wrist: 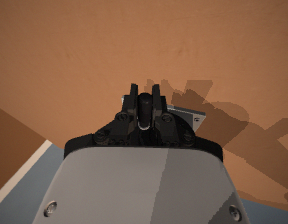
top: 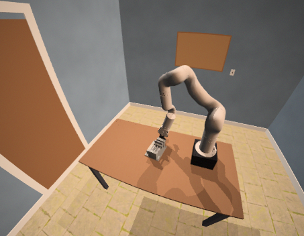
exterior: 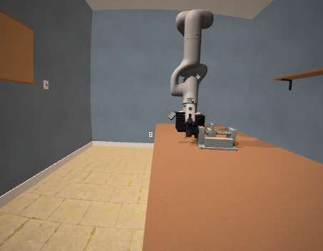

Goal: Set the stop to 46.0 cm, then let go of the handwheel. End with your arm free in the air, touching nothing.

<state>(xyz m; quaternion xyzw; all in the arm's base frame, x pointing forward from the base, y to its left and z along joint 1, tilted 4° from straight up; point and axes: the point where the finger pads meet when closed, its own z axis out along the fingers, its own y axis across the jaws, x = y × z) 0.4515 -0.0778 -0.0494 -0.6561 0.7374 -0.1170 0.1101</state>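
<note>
My hand is 10 mm to the right of the dark round handwheel handle. Also, from my hand: black handwheel (20 mm to the left).
</note>
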